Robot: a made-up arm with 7 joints. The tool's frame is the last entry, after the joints.
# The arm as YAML. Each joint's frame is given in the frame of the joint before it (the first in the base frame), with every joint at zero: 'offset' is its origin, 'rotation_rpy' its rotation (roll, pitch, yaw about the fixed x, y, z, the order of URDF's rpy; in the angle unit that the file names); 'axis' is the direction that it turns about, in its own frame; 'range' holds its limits. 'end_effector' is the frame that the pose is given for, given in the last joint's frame.
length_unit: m
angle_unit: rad
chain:
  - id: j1
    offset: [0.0, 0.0, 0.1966]
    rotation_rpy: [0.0, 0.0, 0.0]
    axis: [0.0, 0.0, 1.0]
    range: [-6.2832, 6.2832]
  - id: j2
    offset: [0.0, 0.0, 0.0]
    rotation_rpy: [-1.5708, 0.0, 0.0]
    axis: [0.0, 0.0, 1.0]
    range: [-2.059, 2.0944]
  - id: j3
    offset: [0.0, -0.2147, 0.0]
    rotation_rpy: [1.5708, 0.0, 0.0]
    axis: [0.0, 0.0, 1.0]
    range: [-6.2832, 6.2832]
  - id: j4
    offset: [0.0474, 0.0, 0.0]
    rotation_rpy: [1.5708, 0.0, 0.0]
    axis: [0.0, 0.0, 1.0]
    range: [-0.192, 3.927]
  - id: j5
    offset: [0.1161, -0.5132, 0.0]
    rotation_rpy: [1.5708, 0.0, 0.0]
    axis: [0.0, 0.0, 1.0]
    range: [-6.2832, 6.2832]
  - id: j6
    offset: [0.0, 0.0, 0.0]
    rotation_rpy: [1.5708, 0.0, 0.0]
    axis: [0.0, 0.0, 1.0]
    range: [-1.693, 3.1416]
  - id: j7
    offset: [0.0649, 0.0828, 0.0]
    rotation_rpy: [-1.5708, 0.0, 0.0]
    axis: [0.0, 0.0, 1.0]
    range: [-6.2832, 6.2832]
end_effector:
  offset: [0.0, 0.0, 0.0]
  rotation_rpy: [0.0, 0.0, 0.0]
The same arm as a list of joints. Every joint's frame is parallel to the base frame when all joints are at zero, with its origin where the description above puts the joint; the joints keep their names.
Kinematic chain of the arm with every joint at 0, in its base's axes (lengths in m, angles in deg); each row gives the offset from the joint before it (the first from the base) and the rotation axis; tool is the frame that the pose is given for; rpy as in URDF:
j1: xyz 0.0000 0.0000 0.1966 axis +z
j2: xyz 0.0000 0.0000 0.0000 axis +y
j3: xyz 0.0000 0.0000 0.2147 axis +z
j4: xyz 0.0474 0.0000 0.0000 axis -y
j5: xyz 0.1161 0.0000 -0.5132 axis -z
j6: xyz 0.0000 0.0000 0.0000 axis +y
j7: xyz 0.0649 0.0000 -0.0828 axis -z
tool: xyz 0.0000 0.0000 0.0000 rpy -180.00 0.00 0.00
Joint limits (deg, base to tool): -360.00..360.00 -117.97..120.00 -360.00..360.00 -11.00..225.00 -360.00..360.00 -97.00..180.00 -360.00..360.00

